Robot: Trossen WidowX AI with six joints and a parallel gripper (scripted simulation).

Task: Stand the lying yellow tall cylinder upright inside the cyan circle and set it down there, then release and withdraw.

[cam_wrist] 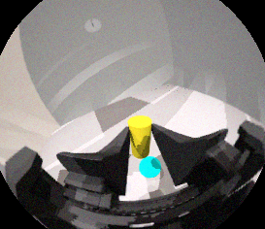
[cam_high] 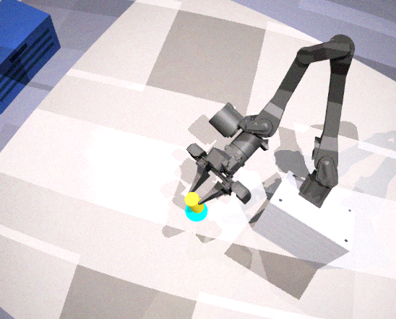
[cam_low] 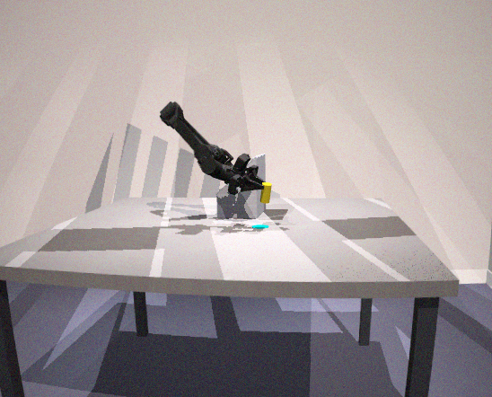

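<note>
My gripper tip is now 20 mm to the left of the cyan circle and 140 mm above it. From my gripper tip the other things lie so: yellow tall cylinder 20 mm below.
</note>
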